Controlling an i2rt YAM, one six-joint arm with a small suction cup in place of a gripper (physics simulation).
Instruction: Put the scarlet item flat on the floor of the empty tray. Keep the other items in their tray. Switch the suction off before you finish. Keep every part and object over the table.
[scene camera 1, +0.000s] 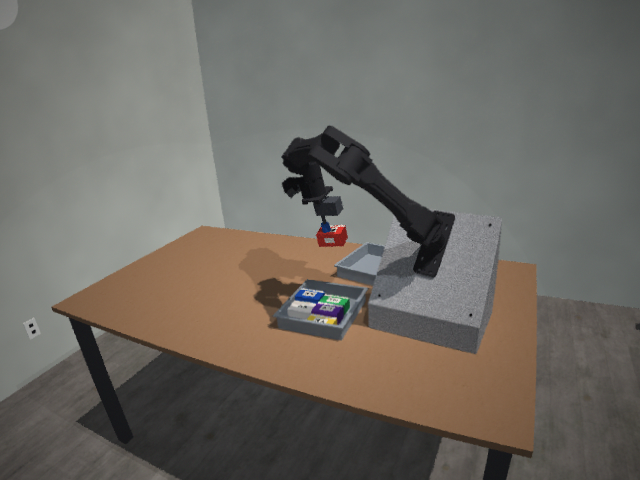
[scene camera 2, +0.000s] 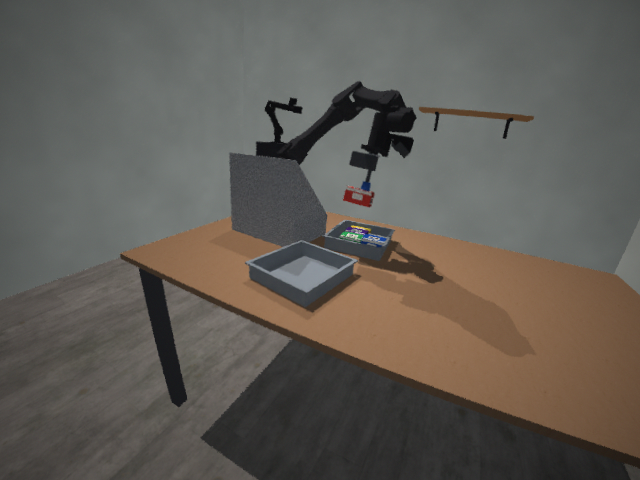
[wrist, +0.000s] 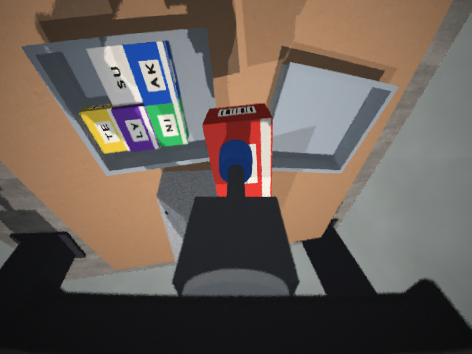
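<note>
My suction cup is on the top face of the scarlet box and holds it in the air, roughly level, well above the trays. In the wrist view the box appears between the two trays and covers a little of their near edges. The empty tray is at the right there. The other tray at the left holds a white box, a blue box, a green box, a purple box and a yellow box.
The grey speckled base block stands beside both trays. It hides part of the empty tray in scene camera 1. The brown table carries everything. A wall shelf shows behind in scene camera 2.
</note>
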